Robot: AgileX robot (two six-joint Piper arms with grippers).
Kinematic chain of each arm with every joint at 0, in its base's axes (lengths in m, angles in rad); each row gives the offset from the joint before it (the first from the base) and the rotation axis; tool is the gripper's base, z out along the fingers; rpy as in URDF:
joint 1: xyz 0 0 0.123 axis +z
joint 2: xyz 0 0 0 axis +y
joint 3: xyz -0.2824 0 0.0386 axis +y
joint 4: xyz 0.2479 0 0.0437 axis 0.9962 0 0.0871
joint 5: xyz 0 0 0 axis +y
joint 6: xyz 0.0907 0 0.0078 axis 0.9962 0 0.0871
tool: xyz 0 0 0 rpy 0 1.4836 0
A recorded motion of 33 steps. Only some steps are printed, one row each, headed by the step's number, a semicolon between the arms.
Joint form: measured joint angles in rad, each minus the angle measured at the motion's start. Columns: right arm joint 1, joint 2, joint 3, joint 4, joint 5, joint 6; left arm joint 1, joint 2, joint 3, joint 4, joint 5, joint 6.
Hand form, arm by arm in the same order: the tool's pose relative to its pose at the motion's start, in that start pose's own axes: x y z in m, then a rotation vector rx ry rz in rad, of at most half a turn. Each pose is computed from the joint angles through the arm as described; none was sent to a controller.
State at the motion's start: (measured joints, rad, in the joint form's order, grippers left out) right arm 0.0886 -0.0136 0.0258 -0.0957 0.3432 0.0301; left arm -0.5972 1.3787 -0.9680 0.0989 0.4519 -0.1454
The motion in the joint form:
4: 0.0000 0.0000 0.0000 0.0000 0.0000 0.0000; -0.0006 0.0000 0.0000 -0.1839 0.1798 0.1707
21: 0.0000 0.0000 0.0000 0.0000 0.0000 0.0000; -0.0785 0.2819 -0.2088 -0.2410 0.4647 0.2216
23: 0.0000 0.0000 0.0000 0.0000 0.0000 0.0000; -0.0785 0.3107 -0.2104 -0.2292 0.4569 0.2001
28: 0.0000 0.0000 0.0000 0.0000 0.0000 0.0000; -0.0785 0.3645 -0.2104 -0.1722 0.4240 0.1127
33: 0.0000 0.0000 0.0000 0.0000 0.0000 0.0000; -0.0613 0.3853 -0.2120 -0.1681 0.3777 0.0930
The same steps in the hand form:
4: 0.0000 0.0000 0.0000 0.0000 0.0000 0.0000; 0.0167 -0.0077 -0.0019 0.0843 0.1845 0.0128
21: 0.0000 0.0000 0.0000 0.0000 0.0000 0.0000; 0.0149 -0.0414 0.0544 0.1740 0.5437 0.0945
23: 0.0000 0.0000 0.0000 0.0000 0.0000 0.0000; 0.0185 -0.0410 0.0636 0.1585 0.5643 0.0824
28: 0.0000 0.0000 0.0000 0.0000 0.0000 0.0000; 0.0253 -0.0378 0.0820 0.0956 0.5871 0.0432
33: 0.0000 0.0000 0.0000 0.0000 0.0000 0.0000; 0.0244 -0.0323 0.0911 0.0794 0.5599 0.0100

